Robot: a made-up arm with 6 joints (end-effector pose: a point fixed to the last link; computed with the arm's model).
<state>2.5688 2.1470 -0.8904 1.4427 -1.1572 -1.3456</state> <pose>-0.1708 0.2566 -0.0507 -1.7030 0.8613 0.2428</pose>
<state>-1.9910 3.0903 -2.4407 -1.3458 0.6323 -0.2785</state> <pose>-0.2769 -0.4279 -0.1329 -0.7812 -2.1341 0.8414</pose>
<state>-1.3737 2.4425 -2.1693 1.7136 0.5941 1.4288</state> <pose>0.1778 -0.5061 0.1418 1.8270 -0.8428 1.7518</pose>
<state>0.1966 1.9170 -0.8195 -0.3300 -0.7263 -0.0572</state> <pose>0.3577 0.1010 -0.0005 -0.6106 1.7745 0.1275</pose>
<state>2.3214 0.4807 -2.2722 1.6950 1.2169 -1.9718</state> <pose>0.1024 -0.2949 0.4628 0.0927 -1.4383 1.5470</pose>
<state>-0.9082 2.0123 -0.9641 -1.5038 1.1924 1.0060</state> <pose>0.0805 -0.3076 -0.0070 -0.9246 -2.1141 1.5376</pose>
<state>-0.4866 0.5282 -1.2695 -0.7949 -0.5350 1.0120</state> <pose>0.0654 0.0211 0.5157 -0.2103 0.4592 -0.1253</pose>
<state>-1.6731 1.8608 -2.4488 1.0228 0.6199 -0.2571</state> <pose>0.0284 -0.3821 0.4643 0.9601 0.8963 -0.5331</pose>
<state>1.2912 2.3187 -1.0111 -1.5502 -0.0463 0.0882</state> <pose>0.0782 0.2945 -0.1634 -2.7374 0.5267 0.0221</pose>
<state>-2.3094 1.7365 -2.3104 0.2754 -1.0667 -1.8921</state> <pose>-0.1768 -0.1463 0.5638 -0.2392 0.2484 2.2171</pose>
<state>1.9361 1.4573 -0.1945 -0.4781 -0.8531 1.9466</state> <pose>-0.1302 0.2089 -0.0081 0.6148 -2.1435 -1.3839</pose>
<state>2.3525 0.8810 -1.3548 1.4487 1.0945 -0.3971</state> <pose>-0.2003 0.0319 0.4141 1.6736 -0.2579 -1.7632</pose>
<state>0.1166 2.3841 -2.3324 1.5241 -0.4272 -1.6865</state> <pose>0.5380 0.0066 0.2251 0.1278 1.5247 -0.3628</pose>
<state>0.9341 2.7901 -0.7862 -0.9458 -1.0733 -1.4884</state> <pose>0.0212 0.1911 -0.2175 -2.2929 -0.0781 0.5062</pose>
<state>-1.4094 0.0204 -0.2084 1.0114 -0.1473 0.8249</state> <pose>0.0117 -0.1765 0.2421 1.2132 -0.1697 0.2923</pose>
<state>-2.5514 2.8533 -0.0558 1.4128 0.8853 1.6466</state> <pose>0.1553 -0.0208 -0.0447 -0.0544 1.7485 -0.4790</pose>
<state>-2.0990 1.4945 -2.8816 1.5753 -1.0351 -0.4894</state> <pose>-0.1112 0.0406 0.5927 0.0731 -1.0829 -0.9668</pose>
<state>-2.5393 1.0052 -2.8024 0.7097 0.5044 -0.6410</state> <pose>0.1643 0.0610 0.6144 -0.0209 0.4361 -2.4929</pose>
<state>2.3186 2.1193 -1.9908 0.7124 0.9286 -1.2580</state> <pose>-0.3624 0.2862 0.1501 -2.7011 -0.2375 1.2725</pose>
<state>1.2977 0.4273 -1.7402 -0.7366 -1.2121 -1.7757</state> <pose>-0.1431 -0.1949 0.4963 1.0078 -0.5420 -1.0189</pose>
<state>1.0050 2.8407 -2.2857 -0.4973 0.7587 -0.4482</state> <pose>0.2947 0.3810 -0.1070 -2.0650 1.7095 -0.4000</pose>
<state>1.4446 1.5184 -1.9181 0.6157 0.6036 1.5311</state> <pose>0.0011 0.3626 0.4027 -0.2812 -1.9375 -1.7936</pose>
